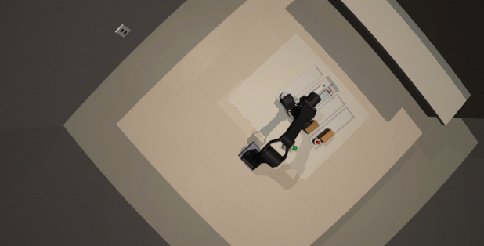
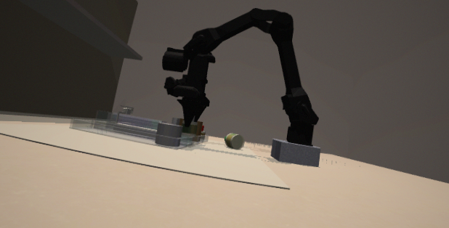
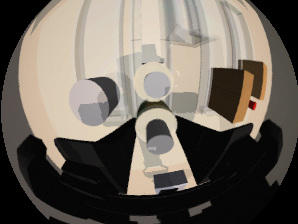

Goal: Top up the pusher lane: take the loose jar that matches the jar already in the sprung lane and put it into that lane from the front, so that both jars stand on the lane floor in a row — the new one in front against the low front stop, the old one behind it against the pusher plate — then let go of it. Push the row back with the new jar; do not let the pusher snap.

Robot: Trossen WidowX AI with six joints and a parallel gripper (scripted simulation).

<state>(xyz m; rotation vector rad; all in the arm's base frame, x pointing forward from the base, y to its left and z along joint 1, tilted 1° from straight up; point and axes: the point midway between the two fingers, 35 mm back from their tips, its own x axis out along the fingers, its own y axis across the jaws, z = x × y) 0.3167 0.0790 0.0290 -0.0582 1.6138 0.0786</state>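
Now: gripper tip 17 cm short of the sprung lane, 3 cm above it and 1 cm to the left of it. The rest, counted from my gripper tip: pusher plate (16 cm ahead, 2 cm to the right); olive jar (16 cm to the right, 10 cm behind, 3 cm below); shelf (52 cm ahead, 32 cm above, 7 cm to the left).
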